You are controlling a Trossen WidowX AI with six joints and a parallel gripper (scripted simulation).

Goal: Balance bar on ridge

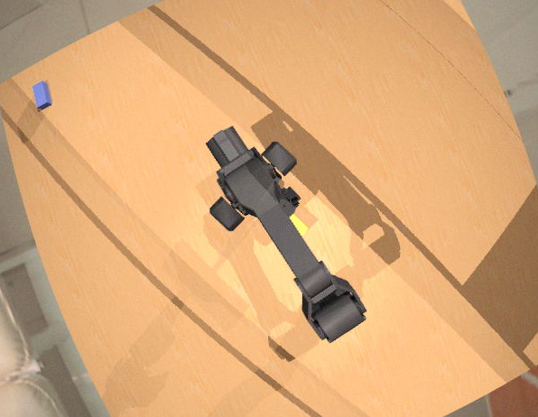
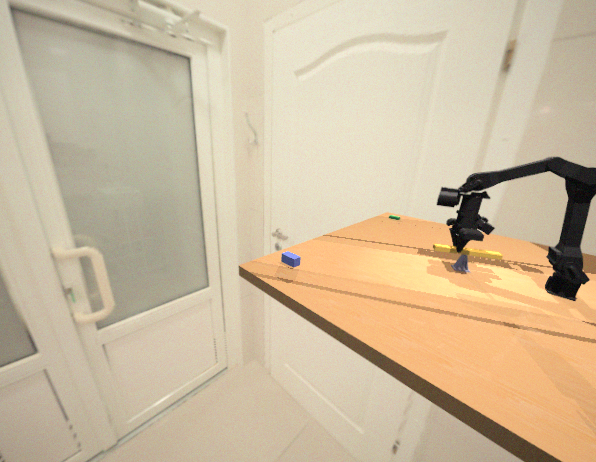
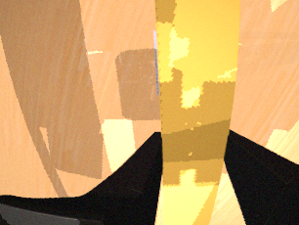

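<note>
Right now the yellow bar is 3 cm behind my gripper tip and 1 cm to the right of it. The rest, counted from my gripper tip: pale violet ridge block 3 cm behind, 1 cm to the right, 1 cm below; blue block 44 cm ahead, 43 cm to the left, 6 cm below; small green block 57 cm to the right, 44 cm ahead, 6 cm below.
</note>
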